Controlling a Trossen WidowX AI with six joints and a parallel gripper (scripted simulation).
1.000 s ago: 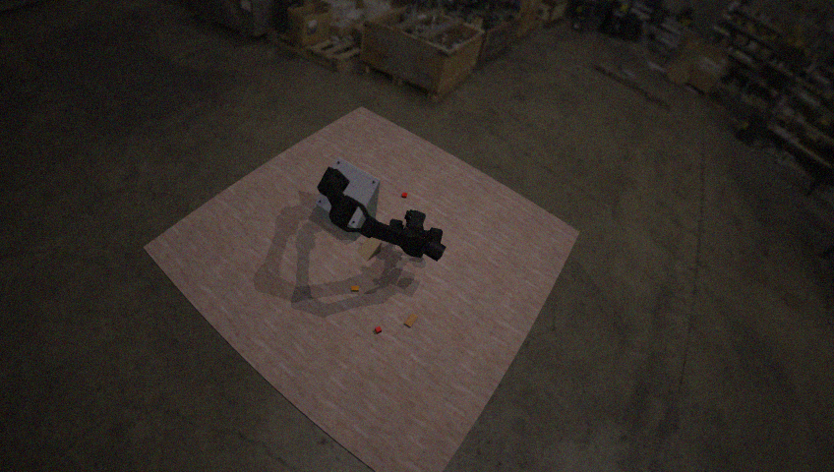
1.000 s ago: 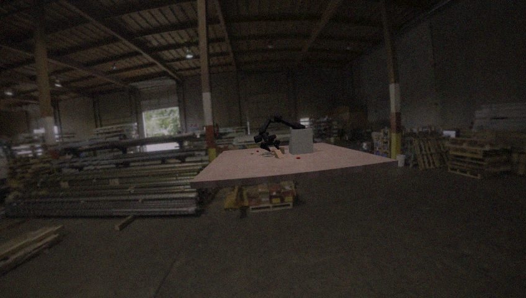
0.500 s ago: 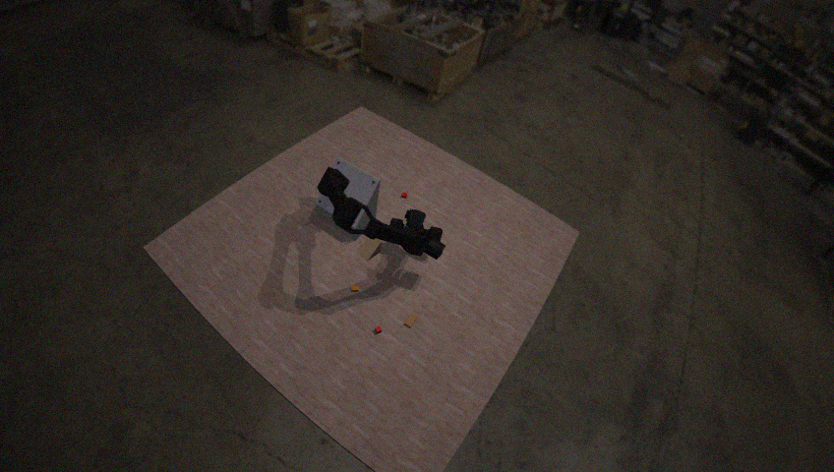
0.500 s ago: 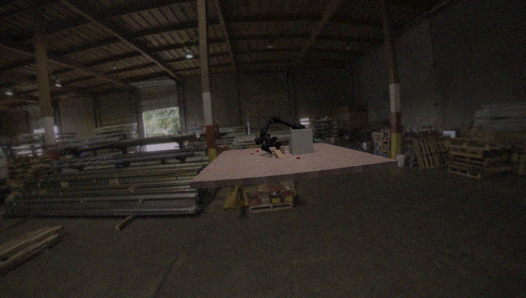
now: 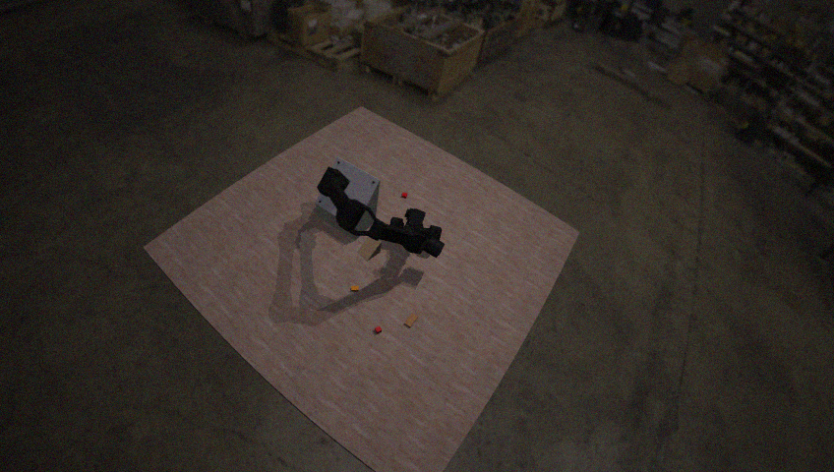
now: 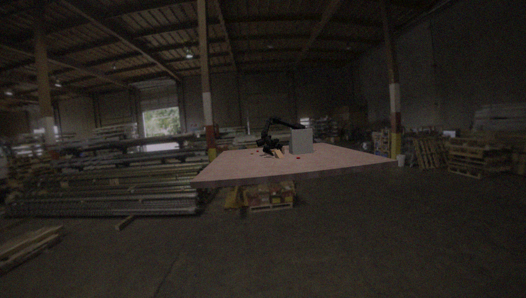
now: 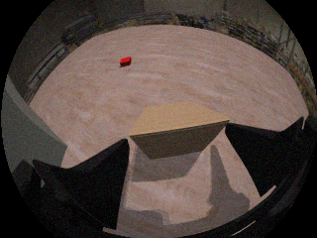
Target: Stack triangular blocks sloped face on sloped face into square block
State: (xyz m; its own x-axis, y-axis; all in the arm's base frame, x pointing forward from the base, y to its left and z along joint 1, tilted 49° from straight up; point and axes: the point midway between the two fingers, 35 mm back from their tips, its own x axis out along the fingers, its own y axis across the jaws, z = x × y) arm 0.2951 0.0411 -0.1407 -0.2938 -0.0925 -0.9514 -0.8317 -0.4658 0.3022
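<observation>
Now: the tan wooden triangular block 10 mm behind my gripper tip and 10 mm below it. From my gripper tip the other things lie so: orange piece 30 mm ahead, 350 mm to the right, 20 mm below; then red piece 200 mm ahead, 400 mm to the right, 20 mm below.
</observation>
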